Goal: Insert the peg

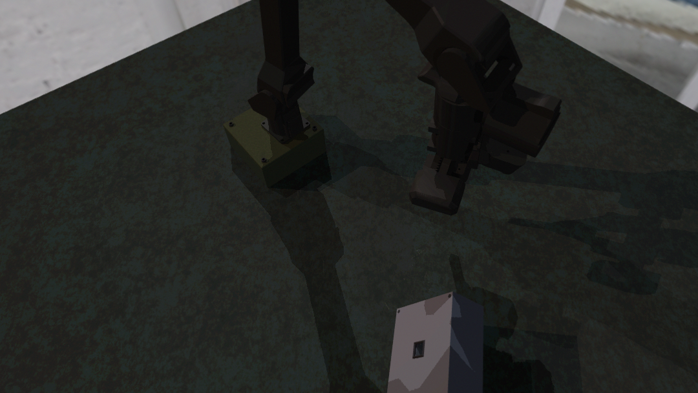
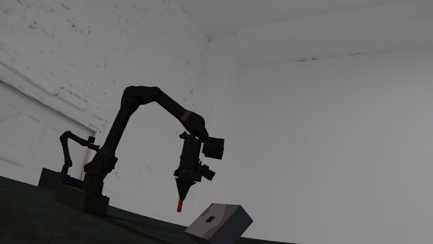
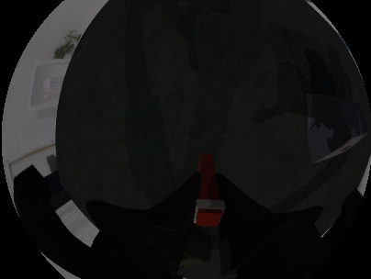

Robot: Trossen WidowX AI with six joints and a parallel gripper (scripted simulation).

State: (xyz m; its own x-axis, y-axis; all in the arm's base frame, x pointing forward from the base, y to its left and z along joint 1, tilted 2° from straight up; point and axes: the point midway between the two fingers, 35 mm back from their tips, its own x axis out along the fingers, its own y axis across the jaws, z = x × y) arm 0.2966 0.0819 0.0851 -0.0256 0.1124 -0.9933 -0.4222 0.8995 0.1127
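Right now the sloped panel is 190 mm to the right of my gripper tip, 150 mm ahead of it and 60 mm below it. From my gripper tip the other things lie so: red peg 20 mm above.
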